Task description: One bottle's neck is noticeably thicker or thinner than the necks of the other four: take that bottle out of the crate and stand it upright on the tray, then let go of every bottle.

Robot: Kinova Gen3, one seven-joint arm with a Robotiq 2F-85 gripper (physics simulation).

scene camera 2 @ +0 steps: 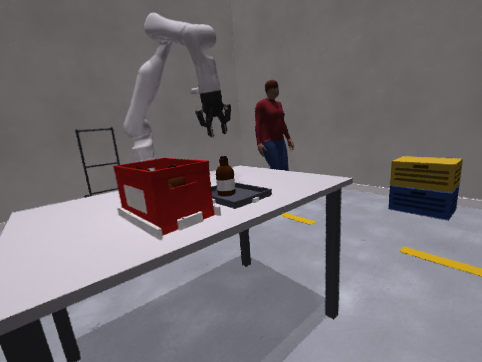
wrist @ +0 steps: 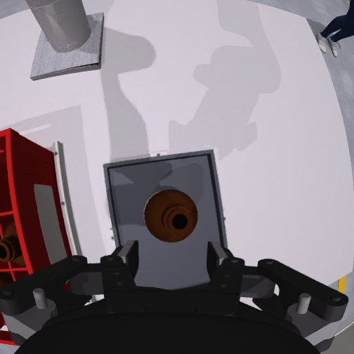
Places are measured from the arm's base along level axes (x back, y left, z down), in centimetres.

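Pixels of known places: gripper, fingertip midpoint: [scene camera 2: 218,135].
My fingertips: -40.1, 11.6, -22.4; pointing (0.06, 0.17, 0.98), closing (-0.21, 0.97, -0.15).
For each thing: its top centre in the pictures, then the offset to it from my fingertips, as dx, dy, dz. "spot": a spot on its surface instead. Level surfaces: height alone.
- brown bottle, top centre: [scene camera 2: 223,156] +1.0, +2.2, +8.3
- dark grey tray, surface spot: [scene camera 2: 259,193] spot: -14.9, +4.5, +21.8
- red crate, top centre: [scene camera 2: 158,163] +0.9, -24.7, +6.8
- brown glass, top centre: [scene camera 2: 172,164] +0.6, -20.2, +8.0
- table, surface height: dz +24.3
A brown bottle [scene camera 2: 225,179] [wrist: 170,216] with a white label stands upright on the dark grey tray [scene camera 2: 259,193] [wrist: 218,200], apart from the walls. My gripper [scene camera 2: 217,134] [wrist: 172,253] is open and empty, pointing down well above the bottle and the tray. The red crate [scene camera 2: 187,200] [wrist: 30,200] stands beside the tray. Inside it, brown bottles show in part: one neck [wrist: 6,250] shows at the left edge of the wrist view, and brown glass [scene camera 2: 177,182] shows through the handle hole. The rest of the crate's inside is hidden.
White guide strips [scene camera 2: 140,223] [wrist: 67,200] run along the crate's base. The arm's base plate [wrist: 70,60] is on the table [scene camera 2: 70,235] [wrist: 280,200]. A person in red [scene camera 2: 272,120] stands behind the table. Yellow [scene camera 2: 425,175] and blue [scene camera 2: 422,201] crates are stacked on the floor.
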